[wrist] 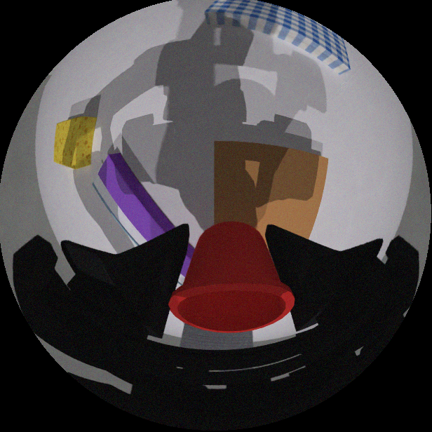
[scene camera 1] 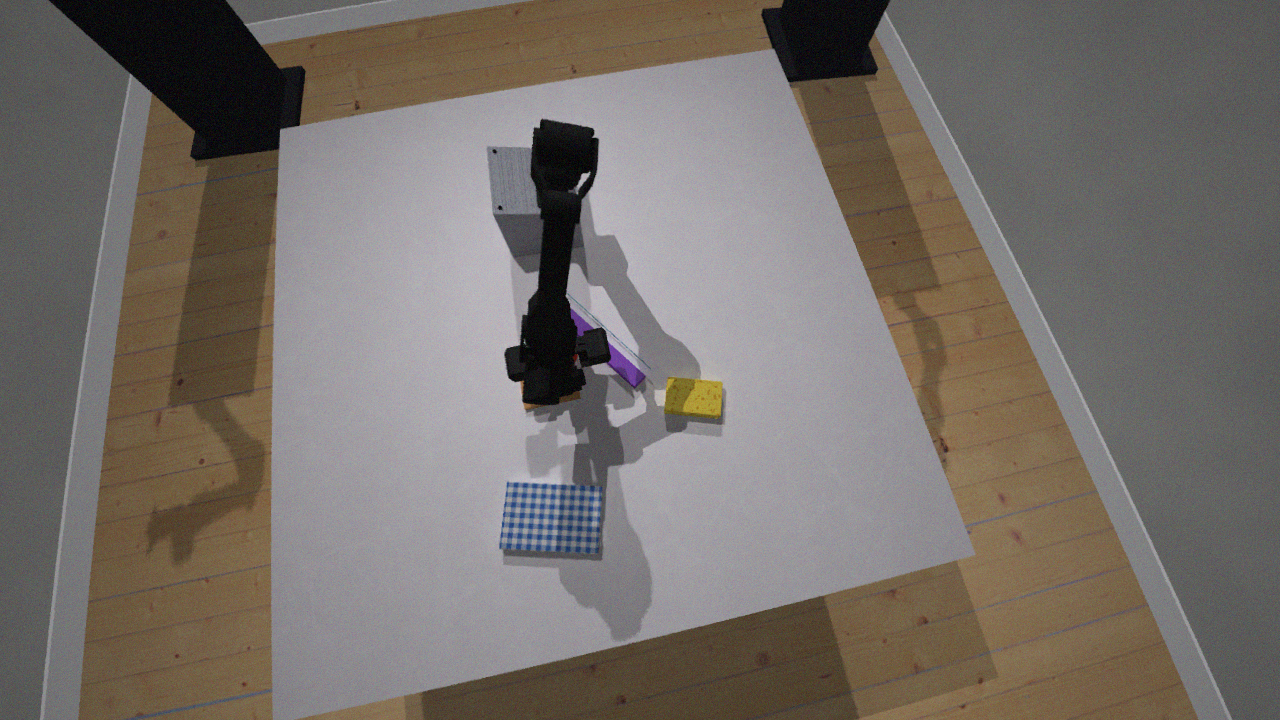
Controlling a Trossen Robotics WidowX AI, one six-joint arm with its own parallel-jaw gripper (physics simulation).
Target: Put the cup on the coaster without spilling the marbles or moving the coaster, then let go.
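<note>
My gripper point(scene camera 1: 555, 356) point(wrist: 228, 230) is shut on the red cup point(wrist: 231, 260), with one finger on each side of it. In the wrist view the cup's wide rim faces the camera and its narrow base points away; no marbles can be made out inside. In the scene view the arm hides almost all of the cup. The orange-brown square coaster point(scene camera 1: 538, 405) point(wrist: 291, 215) lies flat, partly under the gripper in the scene view. In the wrist view the cup's base overlaps the coaster's near left corner, and shadows fall across it. The cup's height above it is hard to tell.
A purple bar point(scene camera 1: 624, 365) point(wrist: 125, 188) lies slantwise beside the coaster, with a thin clear edge along it. A yellow sponge point(scene camera 1: 693, 398) point(wrist: 75, 142) lies beyond the bar's end. A blue checked cloth point(scene camera 1: 551, 517) point(wrist: 280, 19) lies farther out. A grey box point(scene camera 1: 514, 183) stands near the arm's base.
</note>
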